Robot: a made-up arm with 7 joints.
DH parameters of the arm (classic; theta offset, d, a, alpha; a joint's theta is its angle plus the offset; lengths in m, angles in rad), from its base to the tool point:
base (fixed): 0 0.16 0 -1.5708
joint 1: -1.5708 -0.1 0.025 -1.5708
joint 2: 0 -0.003 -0.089 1.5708
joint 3: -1.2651 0 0.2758 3.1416
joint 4: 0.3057 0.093 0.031 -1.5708
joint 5: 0 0.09 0.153 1.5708
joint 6: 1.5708 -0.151 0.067 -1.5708
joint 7: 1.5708 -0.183 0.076 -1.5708
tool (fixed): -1.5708 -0.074 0 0
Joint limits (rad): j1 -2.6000..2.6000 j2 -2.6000..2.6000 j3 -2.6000..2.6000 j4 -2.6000..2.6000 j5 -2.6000..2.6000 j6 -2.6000..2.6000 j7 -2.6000..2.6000
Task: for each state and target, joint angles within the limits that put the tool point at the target. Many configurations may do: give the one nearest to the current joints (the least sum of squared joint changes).
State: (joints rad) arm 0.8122 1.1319 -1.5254 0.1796 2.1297 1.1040 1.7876
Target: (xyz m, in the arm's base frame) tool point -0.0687 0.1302 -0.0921
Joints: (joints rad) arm 1.0966 1.0586 -1.1730 -0.3863 2.2571 1.3703 1.7620
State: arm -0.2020 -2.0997 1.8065 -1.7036 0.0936 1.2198 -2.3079
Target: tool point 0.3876 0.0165 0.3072
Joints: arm -0.4947 -2.1174 1.4882 -2.6000 0.2422 0.9476 -2.6000
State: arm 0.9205 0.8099 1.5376 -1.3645 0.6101 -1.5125 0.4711
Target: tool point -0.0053 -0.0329 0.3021
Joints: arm 0.6503 0.7577 1.4098 -1.3408 1.3117 -2.0308 0.6969
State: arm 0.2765 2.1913 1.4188 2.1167 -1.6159 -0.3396 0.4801
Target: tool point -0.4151 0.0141 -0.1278
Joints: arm 0.4165 1.9582 1.2065 1.4190 -1.6237 -0.6138 0.4658
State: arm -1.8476 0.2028 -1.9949 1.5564 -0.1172 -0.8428 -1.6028
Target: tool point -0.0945 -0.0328 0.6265
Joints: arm -2.1334 0.3413 -2.1062 1.3118 0.0237 -0.8876 -1.5024
